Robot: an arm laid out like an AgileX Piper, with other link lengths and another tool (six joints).
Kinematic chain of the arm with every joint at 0, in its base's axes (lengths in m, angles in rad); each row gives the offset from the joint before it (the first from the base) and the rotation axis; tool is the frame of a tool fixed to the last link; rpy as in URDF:
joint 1: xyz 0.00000 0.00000 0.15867 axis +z
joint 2: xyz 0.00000 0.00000 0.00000 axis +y
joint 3: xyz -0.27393 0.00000 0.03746 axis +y
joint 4: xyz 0.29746 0.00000 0.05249 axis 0.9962 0 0.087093
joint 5: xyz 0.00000 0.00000 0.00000 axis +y
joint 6: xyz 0.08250 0.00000 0.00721 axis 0.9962 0 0.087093
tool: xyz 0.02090 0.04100 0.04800 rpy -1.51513 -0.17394 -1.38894
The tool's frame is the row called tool.
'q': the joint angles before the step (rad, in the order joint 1, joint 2, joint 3, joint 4, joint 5, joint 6). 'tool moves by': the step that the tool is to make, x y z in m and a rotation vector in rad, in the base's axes. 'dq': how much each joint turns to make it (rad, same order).
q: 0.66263, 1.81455, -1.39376, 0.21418, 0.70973, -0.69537
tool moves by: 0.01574, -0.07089, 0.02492, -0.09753, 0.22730, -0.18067
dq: -0.15806, -0.09695, 0.00544, -0.01700, 0.32579, 0.10159
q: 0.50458, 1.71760, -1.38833, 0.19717, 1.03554, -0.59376
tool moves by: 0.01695, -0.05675, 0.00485, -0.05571, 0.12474, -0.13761
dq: -0.14227, -0.02977, 0.00180, -0.01222, 0.16239, 0.02955
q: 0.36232, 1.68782, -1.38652, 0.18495, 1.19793, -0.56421
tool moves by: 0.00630, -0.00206, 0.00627, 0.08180, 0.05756, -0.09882
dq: -0.02401, -0.00075, 0.00198, 0.08851, 0.01217, 0.06081
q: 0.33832, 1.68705, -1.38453, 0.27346, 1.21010, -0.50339
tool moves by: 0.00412, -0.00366, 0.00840, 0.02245, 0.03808, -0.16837
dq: -0.00001, -0.03280, 0.01644, 0.00586, 0.00003, 0.17532
